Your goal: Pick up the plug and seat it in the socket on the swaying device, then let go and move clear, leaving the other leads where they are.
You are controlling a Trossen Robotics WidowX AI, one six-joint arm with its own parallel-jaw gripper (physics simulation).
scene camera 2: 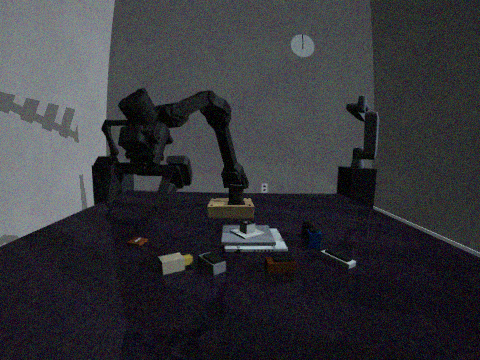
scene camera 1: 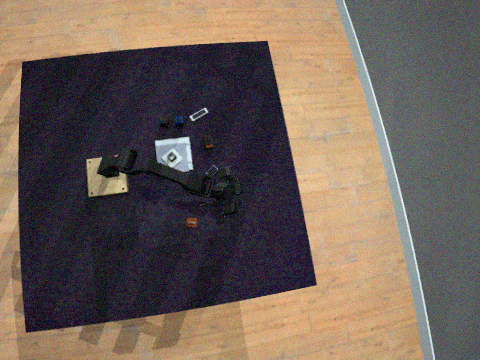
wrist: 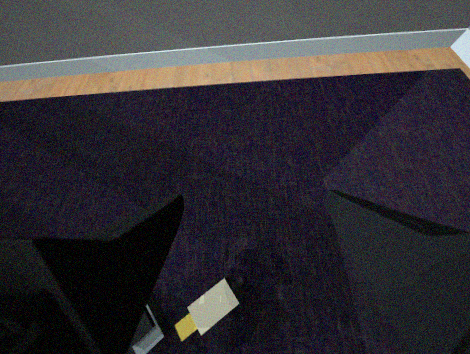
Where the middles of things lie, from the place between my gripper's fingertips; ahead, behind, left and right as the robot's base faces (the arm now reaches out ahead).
Now: the device (scene camera 2: 247,233) 260 mm behind my hand, 220 mm to the left of it and 120 mm below it.
